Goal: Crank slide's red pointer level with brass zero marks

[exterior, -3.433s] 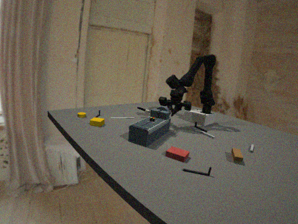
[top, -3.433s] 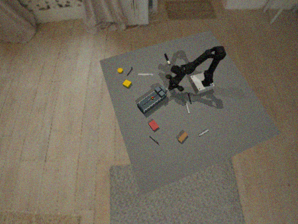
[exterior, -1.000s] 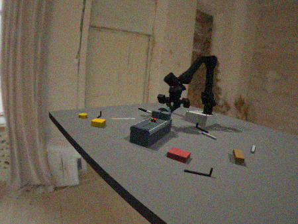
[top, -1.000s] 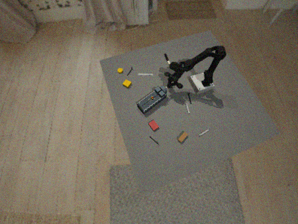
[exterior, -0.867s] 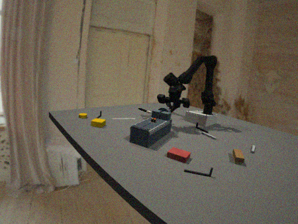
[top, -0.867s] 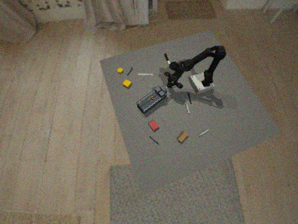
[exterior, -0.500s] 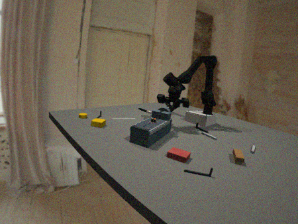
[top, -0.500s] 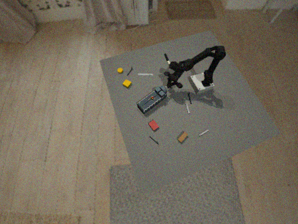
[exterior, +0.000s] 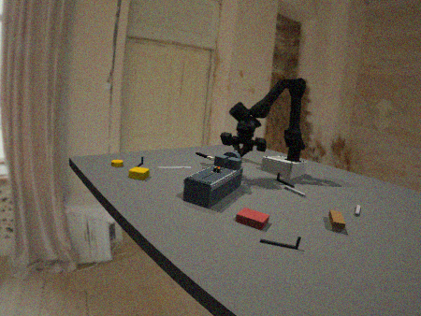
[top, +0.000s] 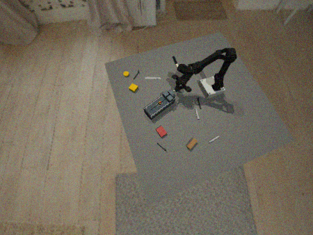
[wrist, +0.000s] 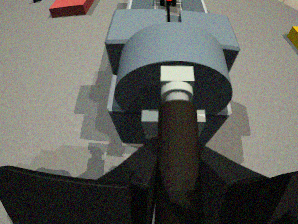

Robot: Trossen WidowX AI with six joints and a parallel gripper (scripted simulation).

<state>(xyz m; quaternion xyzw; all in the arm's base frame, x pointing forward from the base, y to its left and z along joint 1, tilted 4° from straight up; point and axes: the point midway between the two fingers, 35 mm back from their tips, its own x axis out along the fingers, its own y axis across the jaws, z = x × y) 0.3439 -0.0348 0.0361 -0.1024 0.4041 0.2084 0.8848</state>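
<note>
Right now the red pointer is 140 mm ahead of my gripper tip, 70 mm to the left of it and 10 mm below it. Round my gripper tip: dark handle 10 mm behind, 10 mm to the right, 30 mm above; then yellow block 330 mm ahead, 160 mm to the right, 80 mm below; then red block 180 mm ahead, 280 mm to the left, 80 mm below.
</note>
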